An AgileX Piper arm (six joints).
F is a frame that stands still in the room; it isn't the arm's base.
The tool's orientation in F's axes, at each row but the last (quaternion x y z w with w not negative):
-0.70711, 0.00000, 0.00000, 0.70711
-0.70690, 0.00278, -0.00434, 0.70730
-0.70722, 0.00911, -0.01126, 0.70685
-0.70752, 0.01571, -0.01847, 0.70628
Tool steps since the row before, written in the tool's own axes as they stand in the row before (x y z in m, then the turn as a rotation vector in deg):
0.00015, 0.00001, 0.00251, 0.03, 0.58, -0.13
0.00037, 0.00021, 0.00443, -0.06, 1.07, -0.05
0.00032, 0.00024, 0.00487, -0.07, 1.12, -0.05
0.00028, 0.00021, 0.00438, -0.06, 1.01, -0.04
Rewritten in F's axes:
0.00015, 0.00251, -0.00001, 0.03, -0.13, -0.58
0.00042, 0.00443, -0.00021, -0.06, -0.05, -1.07
0.00046, 0.00486, -0.00024, -0.07, -0.05, -1.12
0.00049, 0.00436, -0.00022, -0.06, -0.04, -1.01

